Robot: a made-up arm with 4 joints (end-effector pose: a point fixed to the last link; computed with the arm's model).
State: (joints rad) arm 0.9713 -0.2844 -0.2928 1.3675
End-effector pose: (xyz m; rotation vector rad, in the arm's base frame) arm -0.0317 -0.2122 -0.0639 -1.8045 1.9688 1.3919
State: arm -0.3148 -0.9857 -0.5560 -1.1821
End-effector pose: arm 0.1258 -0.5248 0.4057 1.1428 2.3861 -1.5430
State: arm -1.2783 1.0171 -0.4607 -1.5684
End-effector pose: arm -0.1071 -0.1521 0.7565 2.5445 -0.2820 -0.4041
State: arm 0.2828 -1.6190 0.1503 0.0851
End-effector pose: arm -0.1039 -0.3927 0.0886 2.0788 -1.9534 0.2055
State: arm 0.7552 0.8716 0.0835 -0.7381
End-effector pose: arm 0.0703 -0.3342 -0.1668 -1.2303 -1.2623 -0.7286
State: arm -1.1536 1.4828 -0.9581 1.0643
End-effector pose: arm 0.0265 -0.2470 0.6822 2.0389 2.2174 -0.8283
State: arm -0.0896 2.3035 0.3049 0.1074
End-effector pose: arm 0.0777 -0.6202 0.2831 2.5273 1.3970 0.9912
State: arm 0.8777 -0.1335 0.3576 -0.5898
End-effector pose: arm 0.0752 -0.2111 -0.0878 -0.0001 -2.1139 -1.0675
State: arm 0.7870 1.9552 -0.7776 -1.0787
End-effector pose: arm -0.1286 -0.3007 -0.0561 -1.3563 0.5654 0.3541
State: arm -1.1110 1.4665 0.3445 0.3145
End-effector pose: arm 0.1763 -0.2133 0.7124 1.2307 2.3968 -0.3910
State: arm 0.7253 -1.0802 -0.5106 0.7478
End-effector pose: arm -0.0168 -0.2757 -0.0745 1.8927 -2.4814 -0.2847
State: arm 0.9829 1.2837 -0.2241 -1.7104
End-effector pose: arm -0.0912 -0.2579 -0.1820 -1.3520 0.1070 0.2538
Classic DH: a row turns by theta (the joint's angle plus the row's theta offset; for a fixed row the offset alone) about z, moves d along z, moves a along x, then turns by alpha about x. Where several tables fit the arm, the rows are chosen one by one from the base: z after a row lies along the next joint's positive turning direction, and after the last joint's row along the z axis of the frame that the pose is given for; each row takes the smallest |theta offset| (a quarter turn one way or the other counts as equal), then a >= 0, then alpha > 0; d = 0 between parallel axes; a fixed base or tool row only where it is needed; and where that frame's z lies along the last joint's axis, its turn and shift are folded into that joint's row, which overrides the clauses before.
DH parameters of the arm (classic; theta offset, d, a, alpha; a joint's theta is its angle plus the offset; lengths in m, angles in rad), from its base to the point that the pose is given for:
base (fixed): 1.5708 0.243 0.005 1.5708
joint 1: 0.0297 0.0131 -0.487 1.5289
joint 2: 0.1356 -0.1375 0.0059 -2.0135
joint 3: 0.2451 0.1312 0.0004 -0.466
joint 4: -1.4321 -0.3838 0.1138 3.0185
tool (fixed): -2.7405 -0.1603 0 0

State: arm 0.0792 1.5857 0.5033 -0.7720
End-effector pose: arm 0.1050 -0.5447 0.1547 -2.1346 -1.1602 -0.9311
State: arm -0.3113 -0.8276 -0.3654 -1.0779
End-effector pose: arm 0.1061 -0.5131 0.3711 -1.0409 -2.4460 1.4100
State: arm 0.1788 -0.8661 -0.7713 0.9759
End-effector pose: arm 0.0068 -0.4221 0.1134 1.4191 -2.3121 0.4136
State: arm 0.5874 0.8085 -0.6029 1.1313
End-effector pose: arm 0.0772 -0.3497 -0.0330 -0.1513 -2.3021 -1.0685
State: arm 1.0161 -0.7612 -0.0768 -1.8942
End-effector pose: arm 0.0556 -0.2825 -0.2473 -1.1682 -1.9875 -0.1251
